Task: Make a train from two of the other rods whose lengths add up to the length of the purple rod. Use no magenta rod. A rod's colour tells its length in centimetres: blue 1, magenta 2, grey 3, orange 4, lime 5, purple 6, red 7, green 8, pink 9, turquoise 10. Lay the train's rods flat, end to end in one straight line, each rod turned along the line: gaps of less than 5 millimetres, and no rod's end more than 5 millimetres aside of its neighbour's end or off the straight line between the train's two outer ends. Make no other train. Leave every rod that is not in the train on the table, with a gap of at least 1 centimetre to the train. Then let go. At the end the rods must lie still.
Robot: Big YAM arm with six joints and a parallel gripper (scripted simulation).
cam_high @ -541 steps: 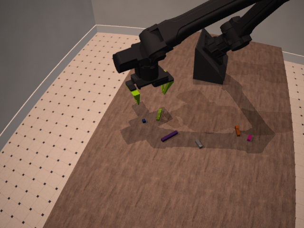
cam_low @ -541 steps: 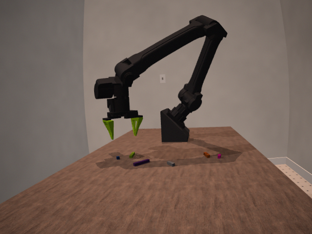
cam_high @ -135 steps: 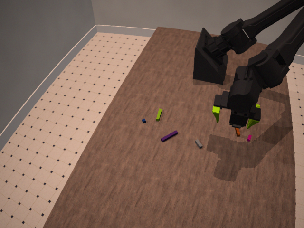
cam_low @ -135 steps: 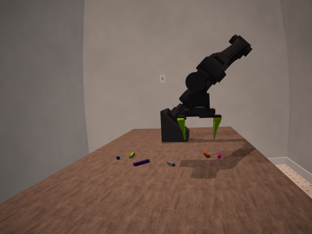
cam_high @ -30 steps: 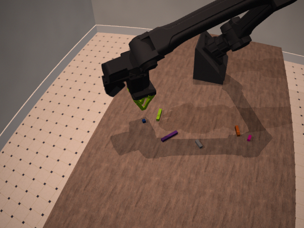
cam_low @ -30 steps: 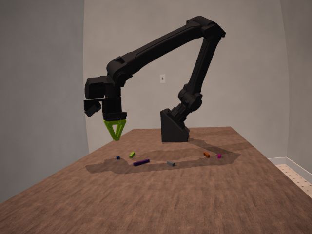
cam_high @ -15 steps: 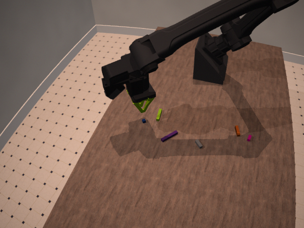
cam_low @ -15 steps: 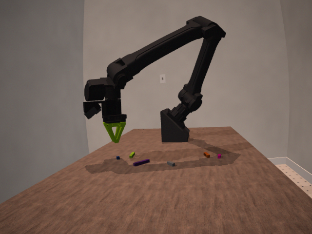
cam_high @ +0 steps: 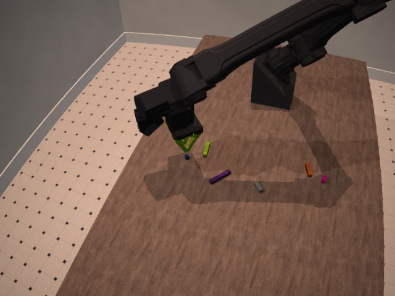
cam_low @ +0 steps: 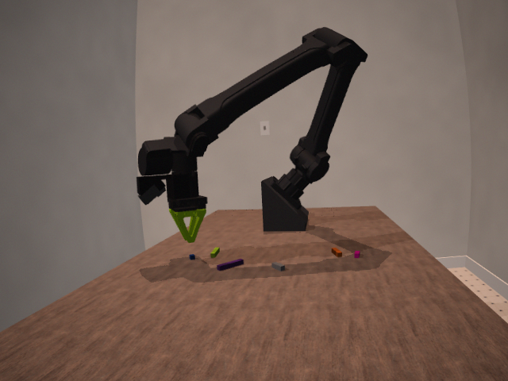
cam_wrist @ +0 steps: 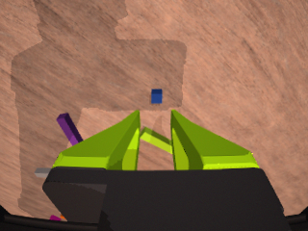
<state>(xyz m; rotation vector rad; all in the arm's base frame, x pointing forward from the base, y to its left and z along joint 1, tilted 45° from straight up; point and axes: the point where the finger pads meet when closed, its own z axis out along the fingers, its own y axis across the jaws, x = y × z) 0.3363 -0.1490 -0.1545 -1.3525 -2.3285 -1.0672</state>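
My gripper is now 5 cm above the blue rod. Also, from my hand: grey rod: 19 cm to the left, 7 cm ahead, 5 cm below; purple rod: 10 cm to the left, 5 cm below, 5 cm ahead; lime rod: 5 cm to the left, 5 cm below, 4 cm behind.
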